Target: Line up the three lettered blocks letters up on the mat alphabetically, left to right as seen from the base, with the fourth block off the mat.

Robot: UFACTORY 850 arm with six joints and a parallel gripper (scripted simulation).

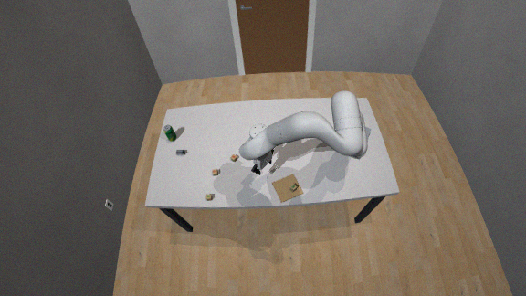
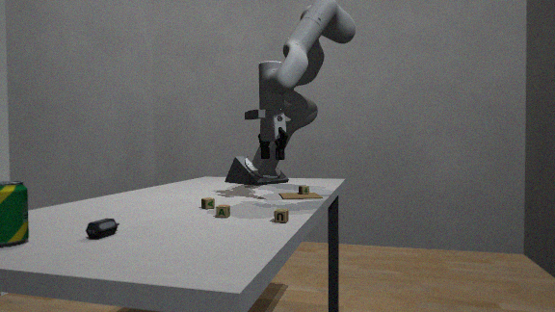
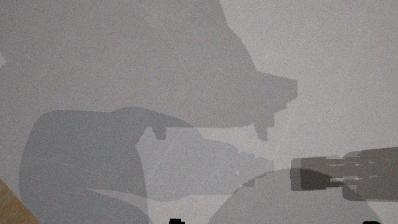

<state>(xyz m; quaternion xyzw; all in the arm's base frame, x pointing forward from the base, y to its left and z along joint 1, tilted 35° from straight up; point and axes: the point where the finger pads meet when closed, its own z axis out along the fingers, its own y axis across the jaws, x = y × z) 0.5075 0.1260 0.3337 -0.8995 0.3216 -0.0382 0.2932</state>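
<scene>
My hand is 140 mm past the mat, 50 mm to the right of it and 150 mm above it. Also, from my hand: can: 700 mm ahead, 280 mm to the right, 90 mm below; then black object: 580 mm ahead, 150 mm to the right, 130 mm below.
</scene>
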